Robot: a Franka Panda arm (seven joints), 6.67 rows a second.
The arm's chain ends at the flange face. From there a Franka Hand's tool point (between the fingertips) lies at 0.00 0.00 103.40 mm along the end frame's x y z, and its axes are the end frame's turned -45 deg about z.
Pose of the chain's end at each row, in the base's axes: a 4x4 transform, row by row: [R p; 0 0 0 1], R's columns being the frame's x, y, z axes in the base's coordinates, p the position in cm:
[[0.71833 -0.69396 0.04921 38.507], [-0.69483 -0.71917 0.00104 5.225], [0.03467 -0.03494 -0.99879 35.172], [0 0 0 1]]
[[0.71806 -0.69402 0.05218 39.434], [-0.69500 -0.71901 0.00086 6.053], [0.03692 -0.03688 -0.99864 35.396], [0 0 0 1]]
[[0.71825 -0.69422 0.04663 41.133], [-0.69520 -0.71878 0.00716 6.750], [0.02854 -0.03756 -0.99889 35.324], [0 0 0 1]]
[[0.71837 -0.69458 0.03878 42.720], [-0.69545 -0.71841 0.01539 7.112], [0.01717 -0.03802 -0.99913 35.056], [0 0 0 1]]
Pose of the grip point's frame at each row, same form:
[[0.99864 0.01723 0.04921 39.016], [0.01721 -0.99985 0.00104 5.236], [0.04922 -0.00019 -0.99879 24.845], [0 0 0 1]]
[[0.99849 0.01700 0.05218 39.974], [0.01698 -0.99986 0.00086 6.062], [0.05218 0.00003 -0.99864 25.070], [0 0 0 1]]
[[0.99877 0.01699 0.04663 41.615], [0.01667 -0.99983 0.00716 6.824], [0.04674 -0.00638 -0.99889 24.995], [0 0 0 1]]
[[0.99911 0.01682 0.03878 43.121], [0.01624 -0.99975 0.01539 7.271], [0.03903 -0.01474 -0.99913 24.725], [0 0 0 1]]

